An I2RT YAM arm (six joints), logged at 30 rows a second.
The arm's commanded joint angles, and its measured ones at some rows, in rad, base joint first. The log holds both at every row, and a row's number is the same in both.
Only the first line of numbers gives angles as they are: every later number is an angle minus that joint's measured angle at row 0.
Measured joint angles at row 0:
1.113, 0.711, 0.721, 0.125, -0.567, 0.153
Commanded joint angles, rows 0 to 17:
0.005, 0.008, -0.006, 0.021, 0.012, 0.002
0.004, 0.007, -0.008, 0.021, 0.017, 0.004
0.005, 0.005, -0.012, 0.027, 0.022, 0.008
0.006, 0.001, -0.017, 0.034, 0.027, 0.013
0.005, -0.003, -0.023, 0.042, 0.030, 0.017
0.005, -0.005, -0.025, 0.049, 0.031, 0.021
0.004, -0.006, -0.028, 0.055, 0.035, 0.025
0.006, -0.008, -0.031, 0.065, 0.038, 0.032
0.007, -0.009, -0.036, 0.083, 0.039, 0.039
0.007, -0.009, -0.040, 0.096, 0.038, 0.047
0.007, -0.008, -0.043, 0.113, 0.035, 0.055
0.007, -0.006, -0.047, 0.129, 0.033, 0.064
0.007, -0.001, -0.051, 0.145, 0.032, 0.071
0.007, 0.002, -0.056, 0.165, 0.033, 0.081
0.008, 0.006, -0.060, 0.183, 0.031, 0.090
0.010, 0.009, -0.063, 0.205, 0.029, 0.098
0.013, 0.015, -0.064, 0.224, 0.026, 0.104
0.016, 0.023, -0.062, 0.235, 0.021, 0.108
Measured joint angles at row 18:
0.000, 0.002, -0.050, 0.133, 0.032, 0.062
